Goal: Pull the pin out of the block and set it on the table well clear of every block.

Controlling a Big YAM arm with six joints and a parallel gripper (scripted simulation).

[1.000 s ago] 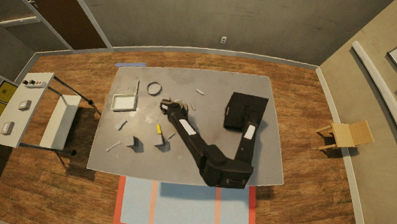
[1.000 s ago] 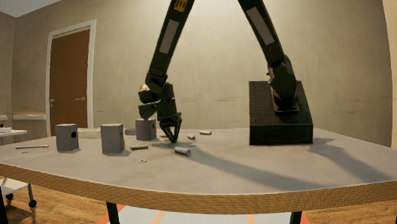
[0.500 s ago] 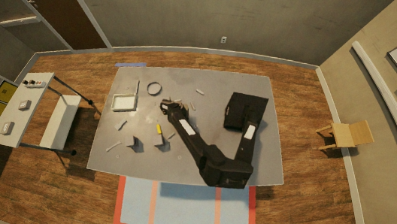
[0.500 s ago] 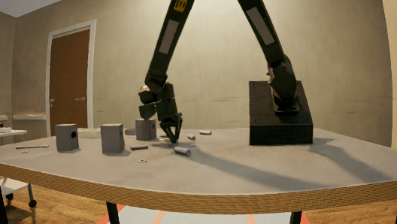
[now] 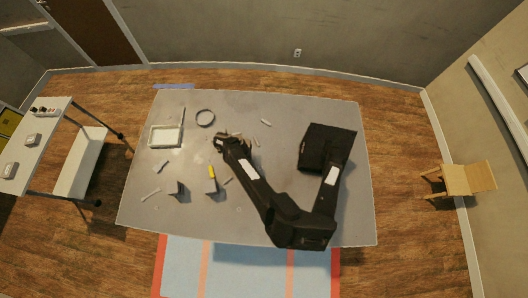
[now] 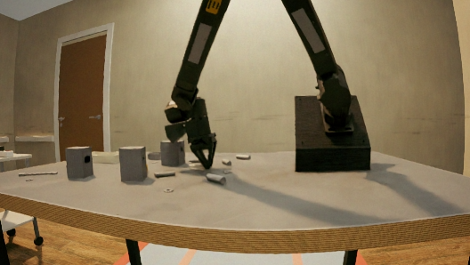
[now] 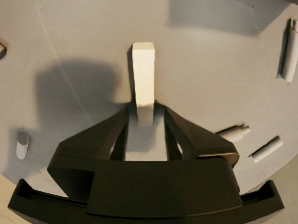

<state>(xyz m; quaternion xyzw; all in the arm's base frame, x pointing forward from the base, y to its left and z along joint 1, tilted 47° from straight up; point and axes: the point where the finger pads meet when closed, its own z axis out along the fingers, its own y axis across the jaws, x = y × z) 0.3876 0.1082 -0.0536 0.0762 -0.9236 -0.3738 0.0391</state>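
The white pin lies 30 mm ahead of my hand. Round my hand: white tray (480 mm ahead, 40 mm to the right).
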